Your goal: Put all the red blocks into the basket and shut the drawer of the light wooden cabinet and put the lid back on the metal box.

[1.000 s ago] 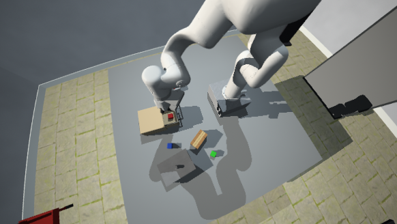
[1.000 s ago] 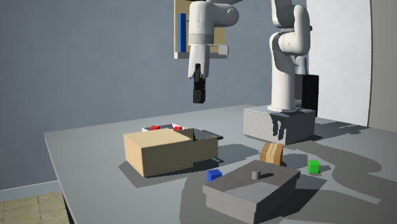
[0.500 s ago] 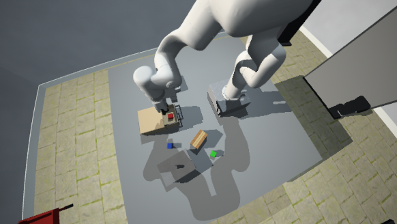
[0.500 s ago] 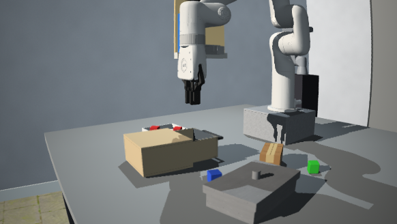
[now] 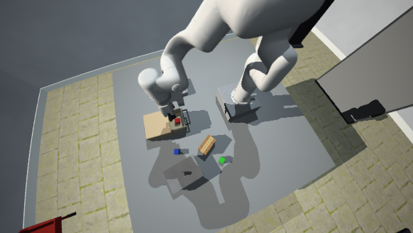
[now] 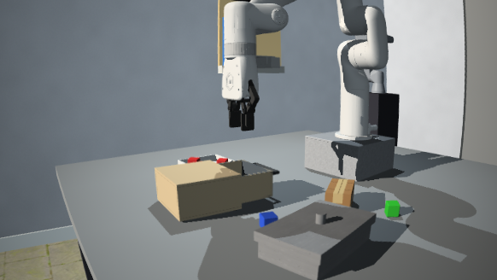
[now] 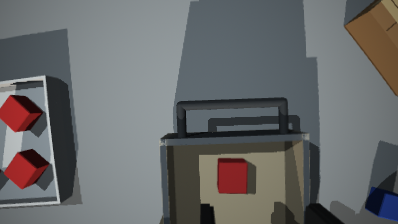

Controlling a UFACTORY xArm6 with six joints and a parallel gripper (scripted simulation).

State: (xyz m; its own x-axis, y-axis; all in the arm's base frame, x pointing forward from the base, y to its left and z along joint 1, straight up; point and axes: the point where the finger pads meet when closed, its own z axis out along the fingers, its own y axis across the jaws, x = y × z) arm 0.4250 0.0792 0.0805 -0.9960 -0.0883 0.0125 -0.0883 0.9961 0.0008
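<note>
Now: hand 10 mm short of the drawer and 150 mm above it. From my hand the other things lie so: blue block (30 mm ahead, 190 mm to the left, 170 mm below); light wooden cabinet (70 mm ahead, 10 mm to the left, 150 mm below); cardboard box (160 mm behind, 180 mm to the left, 150 mm below).
</note>
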